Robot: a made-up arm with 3 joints. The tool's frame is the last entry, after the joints.
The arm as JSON. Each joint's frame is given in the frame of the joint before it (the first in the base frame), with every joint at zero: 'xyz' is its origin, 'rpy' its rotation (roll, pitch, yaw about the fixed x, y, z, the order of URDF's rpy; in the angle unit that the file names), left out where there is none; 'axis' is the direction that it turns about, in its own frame. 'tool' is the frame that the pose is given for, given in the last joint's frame.
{
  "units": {
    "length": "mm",
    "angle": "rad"
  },
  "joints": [
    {
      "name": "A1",
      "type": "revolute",
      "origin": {
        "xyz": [
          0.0,
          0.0,
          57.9
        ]
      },
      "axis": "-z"
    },
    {
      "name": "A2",
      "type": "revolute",
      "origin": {
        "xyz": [
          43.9,
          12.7,
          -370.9
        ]
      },
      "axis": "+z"
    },
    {
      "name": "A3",
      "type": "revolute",
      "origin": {
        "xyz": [
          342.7,
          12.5,
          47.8
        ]
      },
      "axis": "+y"
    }
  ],
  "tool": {
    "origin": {
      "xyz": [
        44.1,
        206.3,
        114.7
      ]
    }
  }
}
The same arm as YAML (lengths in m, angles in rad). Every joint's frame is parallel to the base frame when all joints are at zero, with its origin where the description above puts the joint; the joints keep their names.
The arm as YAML. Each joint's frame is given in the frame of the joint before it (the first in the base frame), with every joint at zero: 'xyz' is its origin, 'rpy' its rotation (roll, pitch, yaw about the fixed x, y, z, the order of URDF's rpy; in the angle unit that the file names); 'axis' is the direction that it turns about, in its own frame. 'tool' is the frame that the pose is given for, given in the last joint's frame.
units:
  length: m
  angle: rad
joints:
  - name: A1
    type: revolute
    origin:
      xyz: [0.0, 0.0, 0.0579]
      rpy: [0.0, 0.0, 0.0]
    axis: [0.0, 0.0, -1.0]
  - name: A2
    type: revolute
    origin:
      xyz: [0.0439, 0.0127, -0.3709]
      rpy: [0.0, 0.0, 0.0]
    axis: [0.0, 0.0, 1.0]
  - name: A3
    type: revolute
    origin:
      xyz: [0.3427, 0.0125, 0.0478]
      rpy: [0.0, 0.0, 0.0]
    axis: [0.0, 1.0, 0.0]
tool:
  origin:
    xyz: [0.0441, 0.2063, 0.1147]
    rpy: [0.0, 0.0, 0.0]

